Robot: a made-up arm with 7 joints.
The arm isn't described. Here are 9 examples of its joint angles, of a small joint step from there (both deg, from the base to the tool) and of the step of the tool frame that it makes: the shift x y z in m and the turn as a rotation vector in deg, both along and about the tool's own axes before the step.
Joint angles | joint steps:
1: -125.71 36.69 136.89 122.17 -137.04 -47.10 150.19 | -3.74 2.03 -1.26 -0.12 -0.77 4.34 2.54
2: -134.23 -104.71 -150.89 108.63 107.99 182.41 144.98 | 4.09 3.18 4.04 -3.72 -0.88 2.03 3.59
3: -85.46 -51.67 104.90 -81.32 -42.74 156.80 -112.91 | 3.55 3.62 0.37 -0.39 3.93 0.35 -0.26
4: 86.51 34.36 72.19 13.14 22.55 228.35 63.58 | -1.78 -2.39 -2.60 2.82 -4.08 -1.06 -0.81
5: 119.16 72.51 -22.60 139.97 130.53 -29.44 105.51 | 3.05 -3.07 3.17 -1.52 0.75 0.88 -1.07
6: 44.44 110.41 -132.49 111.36 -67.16 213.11 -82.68 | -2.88 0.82 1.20 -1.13 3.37 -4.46 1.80
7: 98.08 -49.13 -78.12 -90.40 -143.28 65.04 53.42 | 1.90 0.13 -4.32 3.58 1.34 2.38 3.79
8: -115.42 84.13 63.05 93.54 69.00 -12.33 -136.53 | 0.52 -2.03 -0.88 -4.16 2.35 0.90 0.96
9: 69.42 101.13 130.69 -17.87 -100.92 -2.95 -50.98 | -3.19 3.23 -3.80 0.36 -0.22 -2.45 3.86
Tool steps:
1: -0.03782 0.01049 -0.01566 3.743 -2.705 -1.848
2: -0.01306 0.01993 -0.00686 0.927 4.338 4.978
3: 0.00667 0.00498 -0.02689 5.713 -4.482 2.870
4: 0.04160 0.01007 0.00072 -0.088 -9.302 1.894
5: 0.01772 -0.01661 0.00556 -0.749 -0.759 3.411
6: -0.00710 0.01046 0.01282 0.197 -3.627 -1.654
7: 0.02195 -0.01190 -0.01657 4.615 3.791 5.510
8: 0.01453 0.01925 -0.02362 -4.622 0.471 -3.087
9: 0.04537 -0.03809 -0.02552 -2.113 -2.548 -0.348
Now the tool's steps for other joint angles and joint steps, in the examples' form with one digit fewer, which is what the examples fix.
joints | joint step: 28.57 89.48 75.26 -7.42 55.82 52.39 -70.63 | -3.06 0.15 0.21 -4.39 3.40 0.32 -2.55
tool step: -0.0061 -0.0119 0.0122 0.77 3.56 -0.62
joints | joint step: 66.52 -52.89 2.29 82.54 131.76 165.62 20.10 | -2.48 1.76 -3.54 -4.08 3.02 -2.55 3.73
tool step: -0.0151 -0.0405 0.0067 -2.68 -1.82 12.45
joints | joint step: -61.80 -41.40 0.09 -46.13 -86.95 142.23 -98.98 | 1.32 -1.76 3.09 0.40 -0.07 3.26 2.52
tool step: 0.0137 -0.0062 -0.0157 -0.60 -1.59 6.16
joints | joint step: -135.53 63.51 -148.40 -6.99 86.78 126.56 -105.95 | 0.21 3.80 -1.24 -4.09 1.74 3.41 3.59
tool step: -0.0199 0.0115 0.0007 -4.96 -0.91 4.25
